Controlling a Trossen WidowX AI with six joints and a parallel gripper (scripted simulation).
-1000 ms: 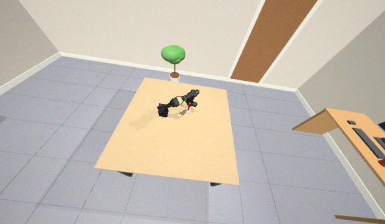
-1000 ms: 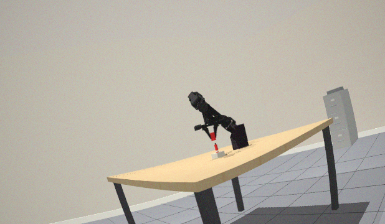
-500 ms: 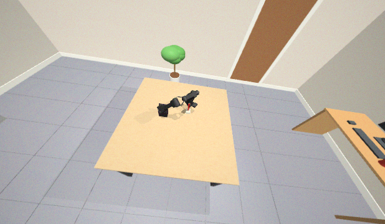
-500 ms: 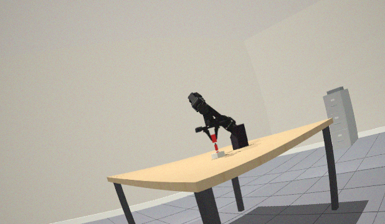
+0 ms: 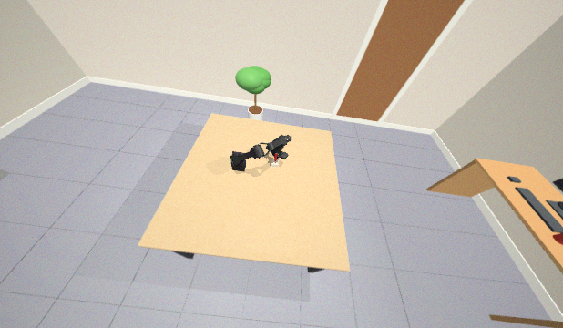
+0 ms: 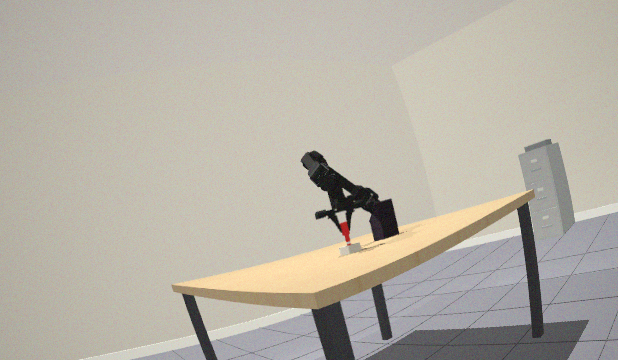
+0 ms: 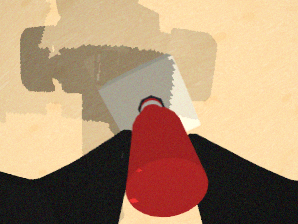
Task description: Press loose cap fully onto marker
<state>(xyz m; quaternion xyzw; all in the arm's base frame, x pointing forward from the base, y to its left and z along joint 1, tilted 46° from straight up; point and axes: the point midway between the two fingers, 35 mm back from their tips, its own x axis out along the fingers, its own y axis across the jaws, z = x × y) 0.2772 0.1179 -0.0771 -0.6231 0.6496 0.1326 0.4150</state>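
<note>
The white holder block is 7 cm below my gripper tip. Also, from my gripper tip: red cap 1 cm above.
</note>
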